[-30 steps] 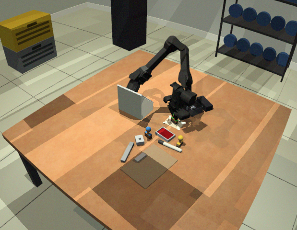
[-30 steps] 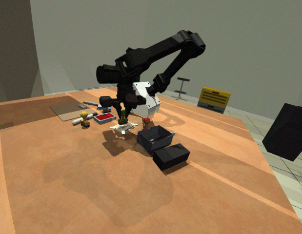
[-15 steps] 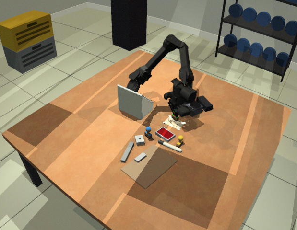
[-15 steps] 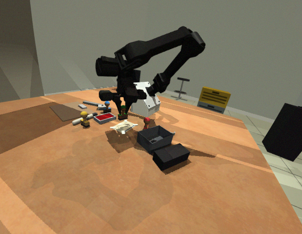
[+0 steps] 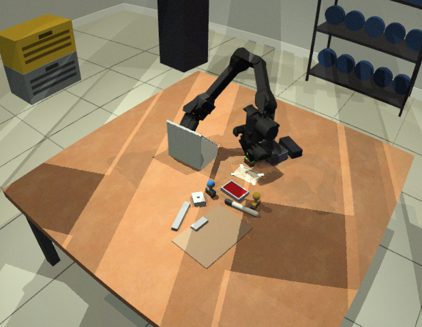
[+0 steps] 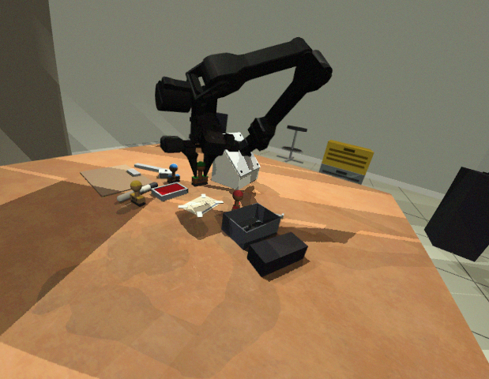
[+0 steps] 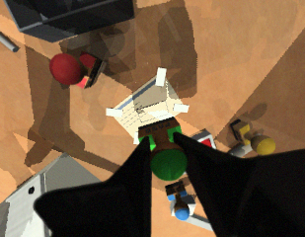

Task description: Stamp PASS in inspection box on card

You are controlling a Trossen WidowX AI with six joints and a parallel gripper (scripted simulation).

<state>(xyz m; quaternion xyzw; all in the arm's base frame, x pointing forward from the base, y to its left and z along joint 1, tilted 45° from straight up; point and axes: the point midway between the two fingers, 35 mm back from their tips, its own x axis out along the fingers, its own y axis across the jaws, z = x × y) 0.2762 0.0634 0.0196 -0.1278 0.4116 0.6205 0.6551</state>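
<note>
Right now my gripper tip is 10 mm past the white card, 10 mm to the right of it and 90 mm above it. Also, from my gripper tip: red-knobbed stamp 50 mm behind, 100 mm to the left, 60 mm below; then green-knobbed stamp right at my gripper tip; then red ink pad 20 mm ahead, 110 mm to the right, 80 mm below.
</note>
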